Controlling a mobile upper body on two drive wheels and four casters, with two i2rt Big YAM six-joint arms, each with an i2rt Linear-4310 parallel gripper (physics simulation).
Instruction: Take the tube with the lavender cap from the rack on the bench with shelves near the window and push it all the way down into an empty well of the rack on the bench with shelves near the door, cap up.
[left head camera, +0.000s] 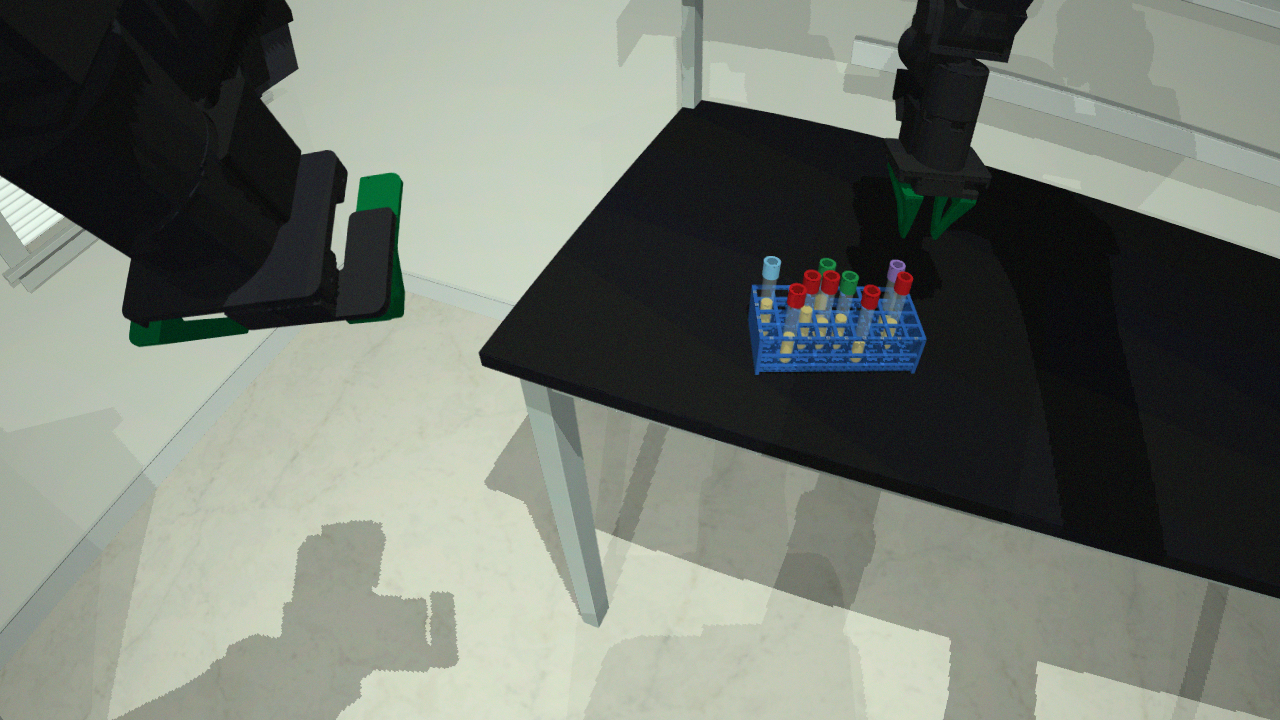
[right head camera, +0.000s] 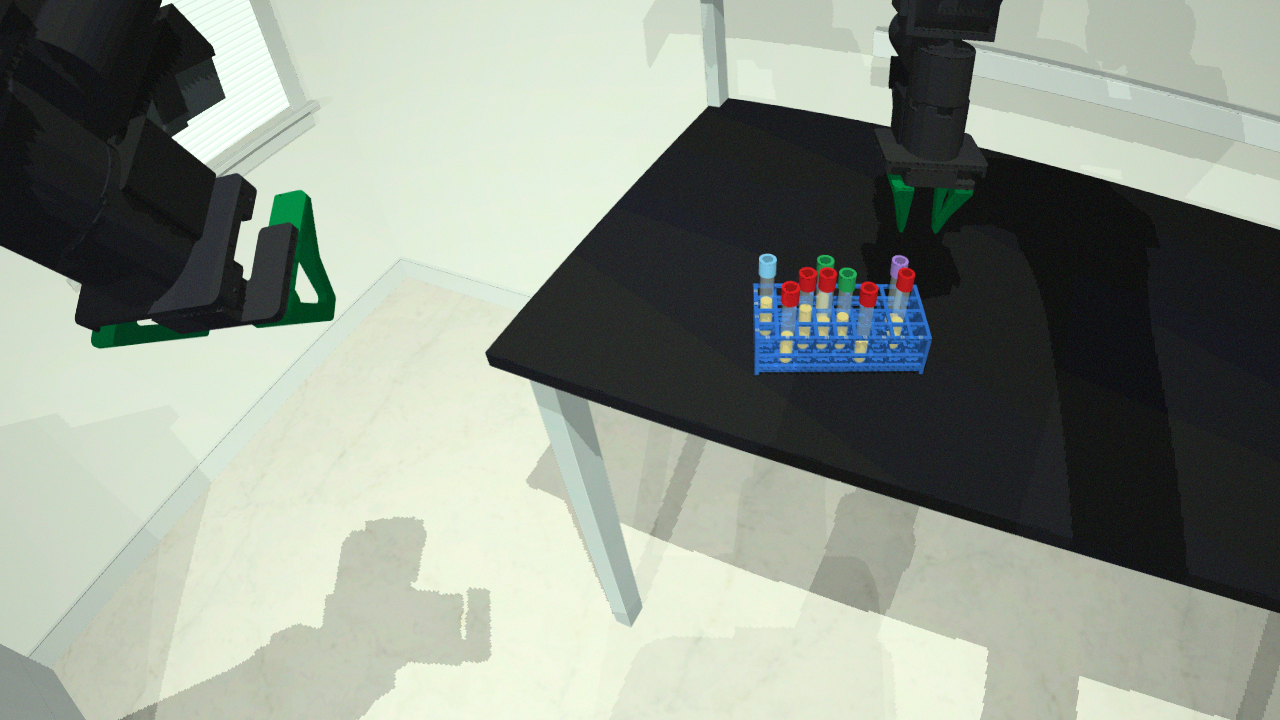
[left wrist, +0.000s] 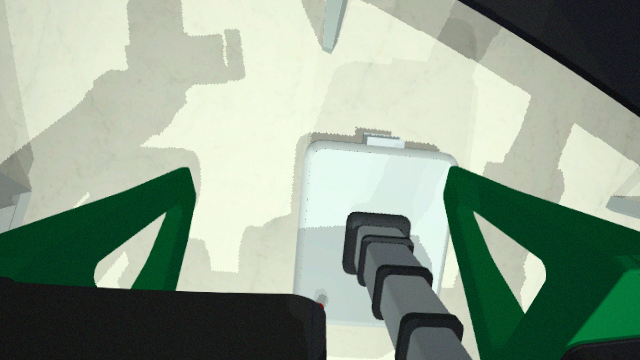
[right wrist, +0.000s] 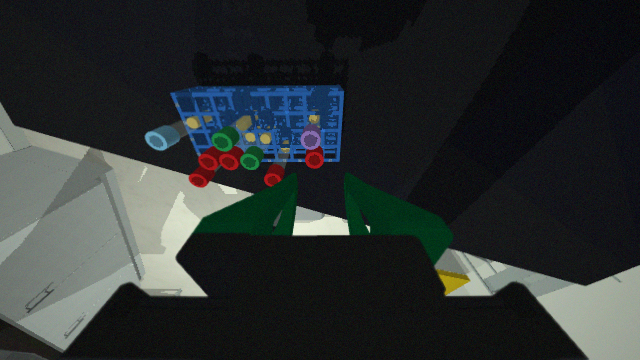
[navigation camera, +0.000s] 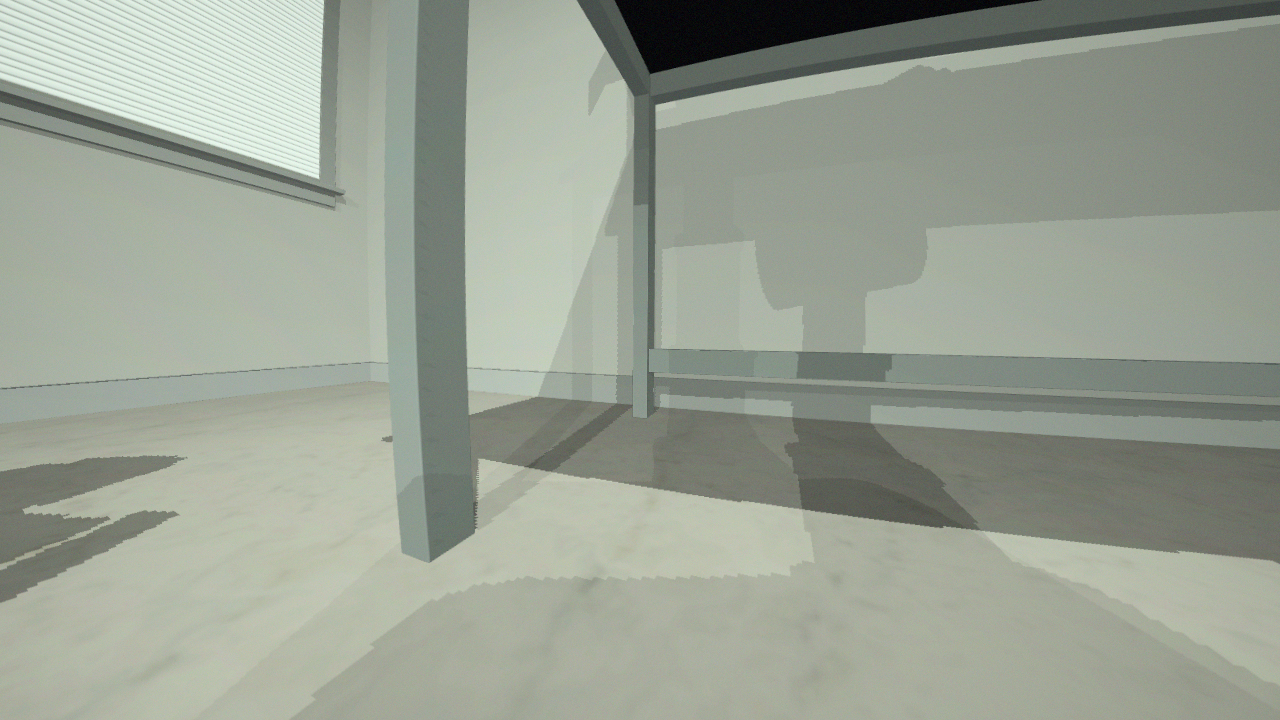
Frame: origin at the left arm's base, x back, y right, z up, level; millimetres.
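Where they show: left gripper, fingertip midpoint: (left head camera: 320, 313) (right head camera: 267, 317) (left wrist: 319, 181); right gripper, fingertip midpoint: (left head camera: 917, 235) (right head camera: 917, 229) (right wrist: 320, 179).
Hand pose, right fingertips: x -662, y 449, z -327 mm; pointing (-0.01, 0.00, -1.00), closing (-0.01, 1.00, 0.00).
Observation:
After its pixels a point has its place.
The tube with the lavender cap (left head camera: 896, 267) @(x -667, y 436, z -376 mm) (right head camera: 899, 264) @(x -666, y 437, z -376 mm) (right wrist: 310, 138) @(x -675, y 439, z -377 mm) stands cap up at the right end of the blue rack (left head camera: 832, 368) @(x -615, y 369, z -486 mm) (right head camera: 836, 368) @(x -615, y 371, z -486 mm) (right wrist: 342, 117) @(x -677, y 474, z -439 mm), in the row behind a red-capped tube. The rack stands on the black bench (left head camera: 626, 313) @(x -715, y 128, z -496 mm) (right head camera: 626, 304) @(x -732, y 119, z -496 mm) (right wrist: 475, 200) @(x -493, y 776, z -496 mm). My right gripper (left head camera: 919, 236) @(x -662, y 449, z -327 mm) (right head camera: 918, 231) @(x -662, y 449, z -327 mm) (right wrist: 320, 179) @(x -662, y 449, z -327 mm) is partly open with nothing between its fingers; it hangs above the bench, behind and above the lavender cap in the head views. My left gripper (left wrist: 319, 181) @(x -333, y -5, z -139 mm) is open and empty over the floor, away from the bench. The rack near the door does not show.
Red-, green- and light-blue-capped tubes stand in the same rack, close to the lavender one. A bench post (left head camera: 691, 53) @(x -1304, y 225, z -376 mm) (right head camera: 714, 53) @(x -1304, y 227, z -380 mm) rises at the back corner. A bench leg (left head camera: 572, 510) @(x -653, y 27, z -866 mm) (right head camera: 595, 510) @(x -659, y 29, z -878 mm) (navigation camera: 429, 313) @(x -666, y 32, z -1173 mm) stands at the front corner. Grey drawers (right wrist: 60, 240) @(x 244, y -1258, z -911 mm) show in the right wrist view.

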